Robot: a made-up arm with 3 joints. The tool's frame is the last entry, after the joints. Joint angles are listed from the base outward. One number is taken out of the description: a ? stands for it. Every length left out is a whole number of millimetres.
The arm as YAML. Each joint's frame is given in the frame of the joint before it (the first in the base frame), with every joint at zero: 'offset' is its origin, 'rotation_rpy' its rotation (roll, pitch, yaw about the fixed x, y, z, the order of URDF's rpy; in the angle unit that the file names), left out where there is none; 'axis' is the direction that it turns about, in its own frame. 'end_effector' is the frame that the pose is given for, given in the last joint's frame.
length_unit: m
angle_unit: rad
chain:
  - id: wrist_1
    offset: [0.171, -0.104, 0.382]
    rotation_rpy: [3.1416, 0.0, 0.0]
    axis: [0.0, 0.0, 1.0]
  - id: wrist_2
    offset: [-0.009, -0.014, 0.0]
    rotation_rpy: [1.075, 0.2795, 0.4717]
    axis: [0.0, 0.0, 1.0]
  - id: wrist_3
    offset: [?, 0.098, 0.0]
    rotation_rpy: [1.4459, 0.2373, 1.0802]
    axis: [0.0, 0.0, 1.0]
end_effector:
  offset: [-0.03, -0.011, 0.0]
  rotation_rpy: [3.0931, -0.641, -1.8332]
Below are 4 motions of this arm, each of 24 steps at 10 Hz.
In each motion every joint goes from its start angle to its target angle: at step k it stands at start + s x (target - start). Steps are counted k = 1, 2, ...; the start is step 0. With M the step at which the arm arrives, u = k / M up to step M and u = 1 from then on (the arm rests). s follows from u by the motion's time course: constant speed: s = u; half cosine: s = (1 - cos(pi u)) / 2; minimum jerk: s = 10 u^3 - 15 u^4 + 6 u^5.
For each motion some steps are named. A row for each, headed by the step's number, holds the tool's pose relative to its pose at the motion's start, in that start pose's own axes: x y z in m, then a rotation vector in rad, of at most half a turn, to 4 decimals.
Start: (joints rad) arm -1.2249 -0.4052 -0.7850
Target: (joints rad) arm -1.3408 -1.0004 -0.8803
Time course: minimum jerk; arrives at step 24
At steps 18, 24:
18: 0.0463 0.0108 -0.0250 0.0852 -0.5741 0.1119
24: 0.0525 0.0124 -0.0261 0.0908 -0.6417 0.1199

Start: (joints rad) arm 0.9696 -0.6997 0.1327
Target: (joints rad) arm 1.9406 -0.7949 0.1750
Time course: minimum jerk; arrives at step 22
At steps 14, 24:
14: 0.0217 -0.0049 0.0442 -0.6058 0.0681 0.2654
24: 0.0296 0.0013 0.0582 -0.8137 0.0999 0.3576

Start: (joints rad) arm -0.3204 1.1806 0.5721
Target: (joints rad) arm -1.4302 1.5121 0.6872
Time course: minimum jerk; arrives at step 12
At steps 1, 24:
1: 0.0002 0.0000 0.0000 -0.0006 0.0046 0.0016
24: 0.0543 0.0199 -0.0160 -0.2377 0.8106 0.4108

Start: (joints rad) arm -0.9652 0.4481 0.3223
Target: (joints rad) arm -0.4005 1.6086 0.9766
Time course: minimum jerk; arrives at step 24
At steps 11, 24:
11: -0.0362 0.0018 0.0440 -0.2934 -0.1603 -0.6285
24: -0.0922 0.0608 0.0713 -0.5562 -0.6758 -1.4877

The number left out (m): 0.067
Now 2 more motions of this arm.
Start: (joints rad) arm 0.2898 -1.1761 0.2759
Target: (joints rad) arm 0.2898 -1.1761 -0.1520
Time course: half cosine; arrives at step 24
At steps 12, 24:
12: -0.0048 0.0035 -0.0034 -0.1279 -0.0083 0.1713
24: -0.0100 0.0056 -0.0072 -0.2559 -0.0166 0.3426

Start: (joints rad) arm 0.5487 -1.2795 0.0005
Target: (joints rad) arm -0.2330 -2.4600 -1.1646
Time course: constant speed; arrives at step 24
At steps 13, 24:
13: 0.0466 0.0469 -0.0399 0.0543 -0.8438 0.5265
24: 0.1051 0.0845 -0.0176 -0.3217 -1.7297 0.5499

